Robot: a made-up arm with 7 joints.
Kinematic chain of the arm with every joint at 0, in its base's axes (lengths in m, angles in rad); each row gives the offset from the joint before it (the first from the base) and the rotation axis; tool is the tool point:
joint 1: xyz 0 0 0.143 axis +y
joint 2: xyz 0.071 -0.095 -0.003 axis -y
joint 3: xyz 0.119 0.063 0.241 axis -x
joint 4: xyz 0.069 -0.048 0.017 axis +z
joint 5: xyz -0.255 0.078 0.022 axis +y
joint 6: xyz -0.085 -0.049 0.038 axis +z
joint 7: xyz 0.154 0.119 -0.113 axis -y
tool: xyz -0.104 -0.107 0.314
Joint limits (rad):
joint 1: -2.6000..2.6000
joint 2: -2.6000..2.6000
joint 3: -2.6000..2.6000
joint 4: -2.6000..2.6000
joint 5: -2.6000..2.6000
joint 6: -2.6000..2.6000
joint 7: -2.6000..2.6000
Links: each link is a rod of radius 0.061 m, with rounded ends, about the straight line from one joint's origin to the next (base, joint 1, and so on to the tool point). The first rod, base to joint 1, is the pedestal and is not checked.
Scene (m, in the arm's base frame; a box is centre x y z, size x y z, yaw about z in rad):
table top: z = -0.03
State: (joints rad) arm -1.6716 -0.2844 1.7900 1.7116 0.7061 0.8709 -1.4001
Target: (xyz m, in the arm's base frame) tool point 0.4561 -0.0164 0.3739
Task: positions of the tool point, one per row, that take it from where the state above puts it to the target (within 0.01 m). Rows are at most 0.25 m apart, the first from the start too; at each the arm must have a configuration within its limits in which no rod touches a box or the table.
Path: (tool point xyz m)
1: -0.3126 -0.0775 0.2732
2: -0.1428 -0.1032 0.3909
3: 0.0586 -0.0989 0.4482
4: 0.2659 -0.0680 0.4405
5: 0.4561 -0.0164 0.3739

